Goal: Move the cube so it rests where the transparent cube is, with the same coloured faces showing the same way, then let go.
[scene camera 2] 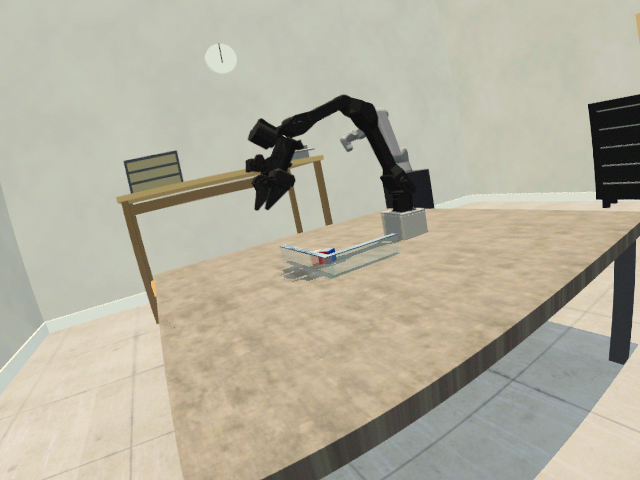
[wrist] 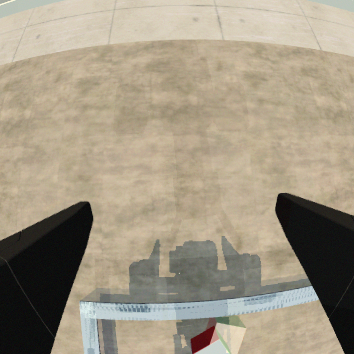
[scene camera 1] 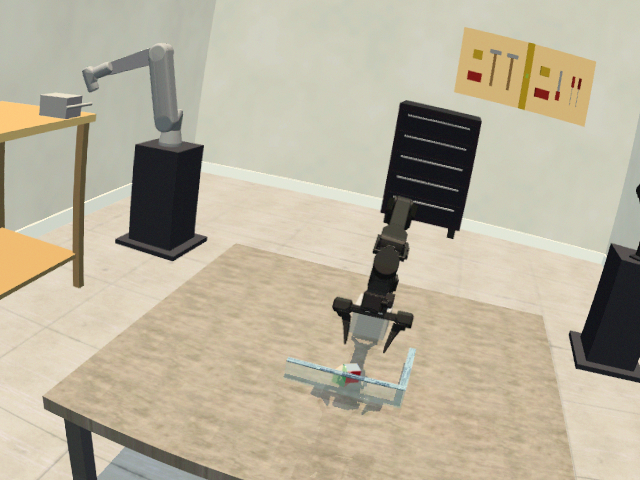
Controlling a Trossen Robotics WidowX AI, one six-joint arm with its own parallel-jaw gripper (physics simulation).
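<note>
The solid cube rests on the table inside the corner of a low see-through wall. It shows a white top and a red side in scene camera 1, and red and blue in scene camera 2. The transparent cube, pale with green and pinkish faces, stands right against or overlapping it; which cannot be told. Both are cut off at the bottom of the wrist view. My gripper is open and empty, pointing down, high above the table and apart from both cubes.
The L-shaped clear wall has a long side and a short side, with the cubes close to the long side in scene camera 1. The arm's pale base block stands on the table.
</note>
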